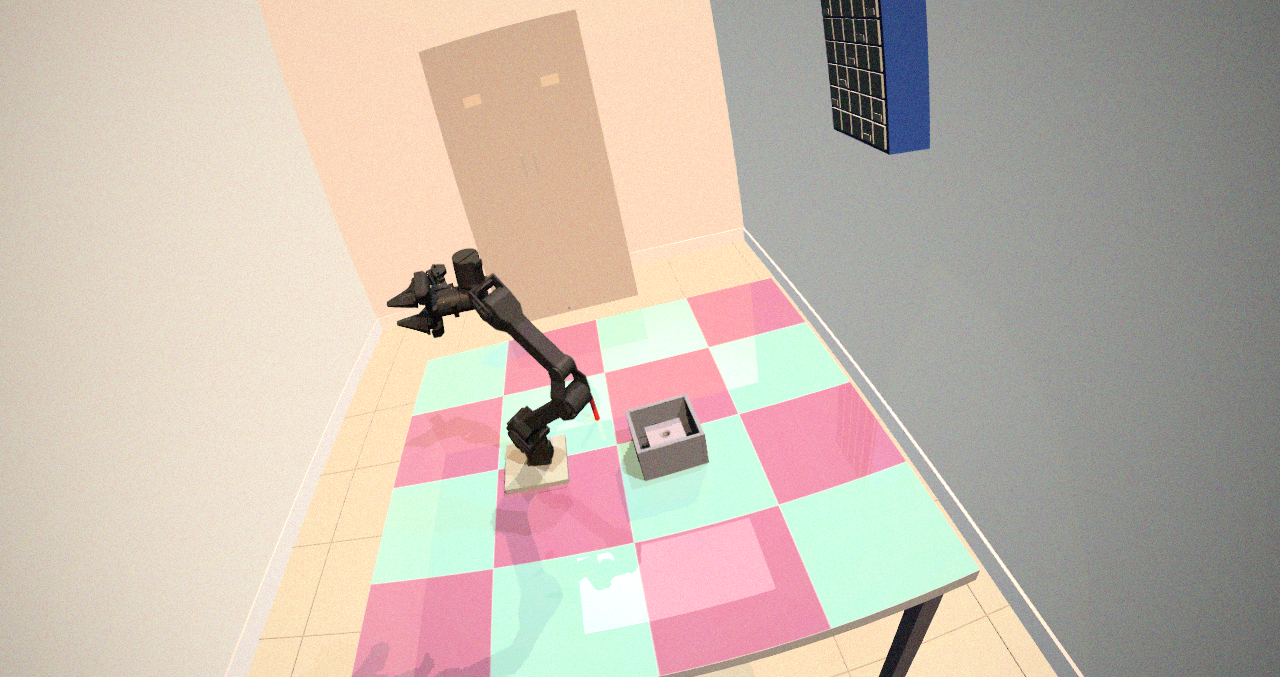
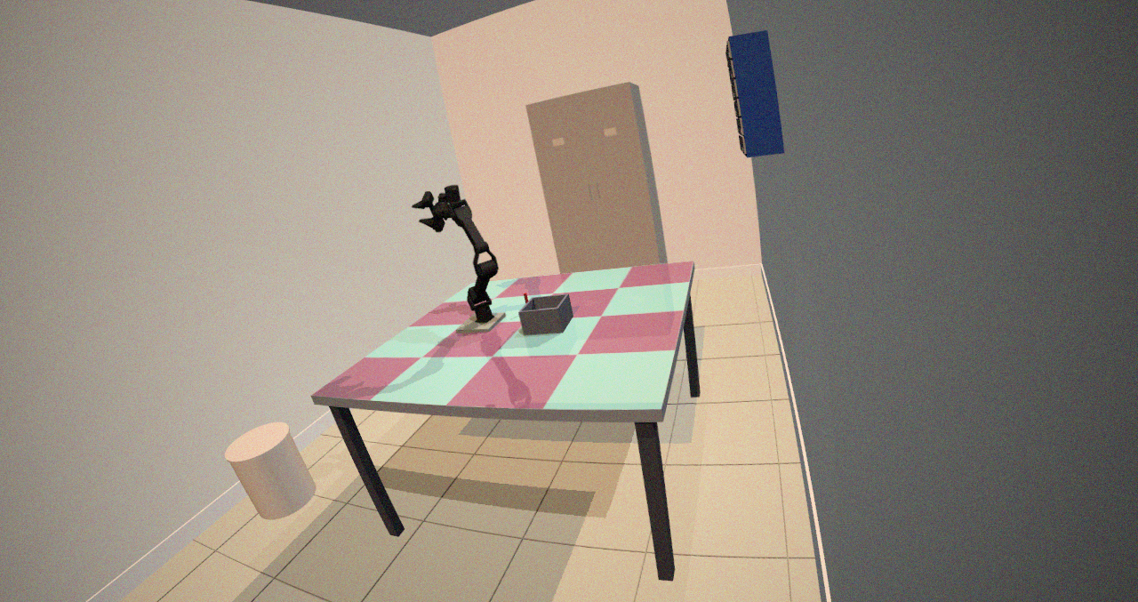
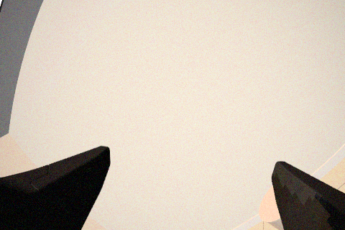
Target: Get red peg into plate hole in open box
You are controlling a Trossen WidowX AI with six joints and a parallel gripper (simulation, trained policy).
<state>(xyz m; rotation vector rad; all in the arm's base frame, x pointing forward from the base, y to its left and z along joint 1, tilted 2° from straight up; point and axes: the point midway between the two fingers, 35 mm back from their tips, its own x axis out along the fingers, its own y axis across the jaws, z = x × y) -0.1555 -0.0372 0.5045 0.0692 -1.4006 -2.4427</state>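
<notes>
The red peg lies 49 cm below my gripper tip, 32 cm ahead of it and 20 cm to the left of it. The rest, counted from my gripper tip: plate 51 cm ahead, 48 cm below, 4 cm to the left; grey box 51 cm ahead, 50 cm below, 4 cm to the left.
</notes>
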